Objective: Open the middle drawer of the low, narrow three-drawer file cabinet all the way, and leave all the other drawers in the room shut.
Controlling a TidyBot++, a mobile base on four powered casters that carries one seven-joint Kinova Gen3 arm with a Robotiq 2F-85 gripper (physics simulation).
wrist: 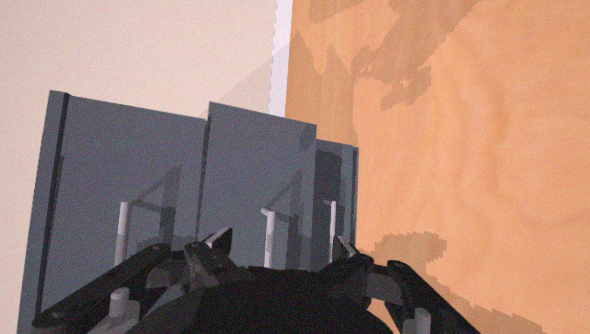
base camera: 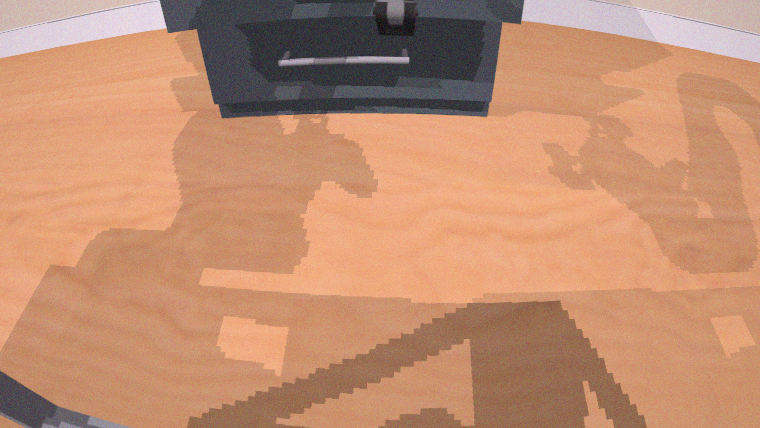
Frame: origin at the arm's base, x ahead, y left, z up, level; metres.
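Seen in the pictures: gripper, fingertip midpoint: (wrist: pixel 282 243).
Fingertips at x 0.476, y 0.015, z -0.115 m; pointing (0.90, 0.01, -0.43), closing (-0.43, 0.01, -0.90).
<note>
Offsets run from my fingertips to a thing's middle. "pt": to the spot under its first point. Level surfaces: height alone.
The dark grey file cabinet (base camera: pixel 351 107) (wrist: pixel 42 200) stands against the wall. Its middle drawer (base camera: pixel 212 13) (wrist: pixel 250 160) juts out past the top drawer (wrist: pixel 130 150) and the bottom drawer @(pt 0.172 m ahead, 0.069 m right, 0.156 m down) (base camera: pixel 452 47) (wrist: pixel 327 170), so it is partly open; the other two look shut. My gripper (wrist: pixel 282 243) is open and empty in front of the drawers. In the wrist view the middle drawer's handle @(pt 0.053 m ahead, 0.018 m left, 0.009 m down) (wrist: pixel 270 240) shows between the fingertips; its lower part is hidden, and the depth is hard to tell. One dark fingertip (base camera: pixel 395 23) hangs before the bottom drawer's front in the base view.
The bottom drawer's bar handle @(pt 0.131 m ahead, 0.070 m left, 0.163 m down) (base camera: pixel 345 60) (wrist: pixel 333 225) is close to the right fingertip in the wrist view. The top drawer's handle @(pt 0.132 m ahead, 0.024 m left, 0.145 m up) (wrist: pixel 121 232) is at the left. Wooden floor @(0.281 m down) (base camera: pixel 478 186) (wrist: pixel 475 150) stretches before the cabinet, with shadows. A dark edge (base camera: pixel 23 398) shows at the lower left.
</note>
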